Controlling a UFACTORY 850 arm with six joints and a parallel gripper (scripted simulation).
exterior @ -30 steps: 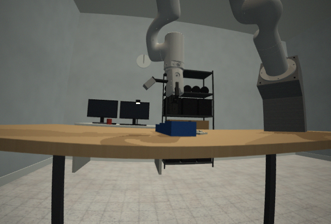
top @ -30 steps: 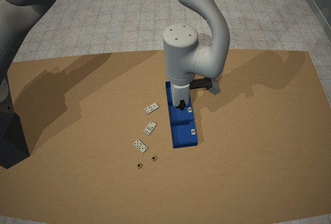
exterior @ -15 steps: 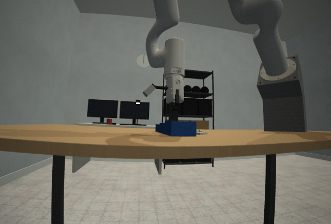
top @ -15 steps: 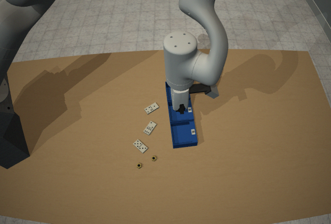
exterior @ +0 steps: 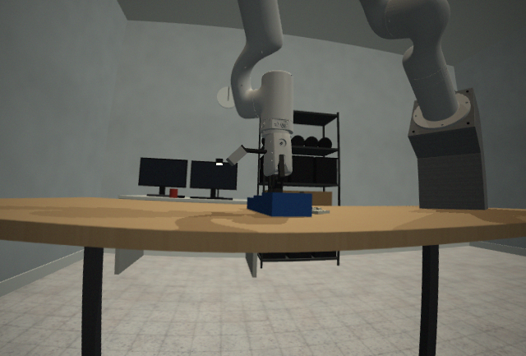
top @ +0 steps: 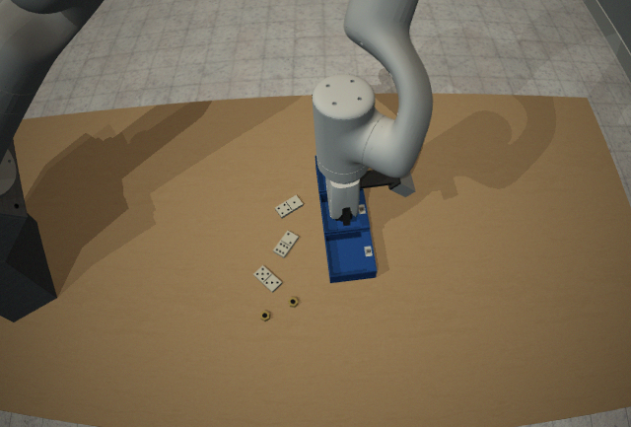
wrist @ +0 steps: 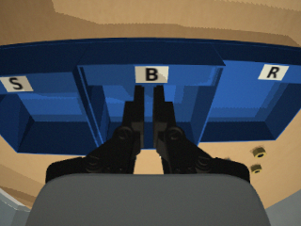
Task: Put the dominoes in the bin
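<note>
The blue bin strip is 10 mm below my hand.
</note>
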